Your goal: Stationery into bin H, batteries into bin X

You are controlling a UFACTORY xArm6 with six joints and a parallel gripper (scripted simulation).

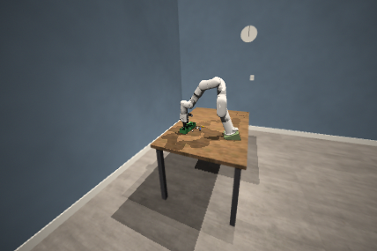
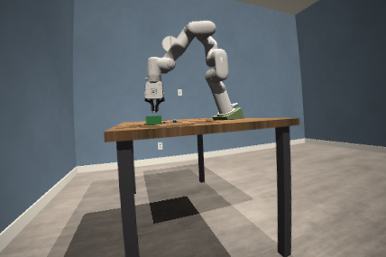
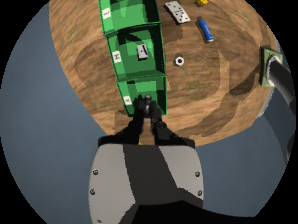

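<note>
My hand is 130 mm to the left of the blue battery, 130 mm past it and 80 mm above it. Round my hand: dark cylinder 20 mm below; then white ring 80 mm below, 70 mm behind, 60 mm to the right; then bin 80 mm to the right, 70 mm below, 10 mm ahead.
</note>
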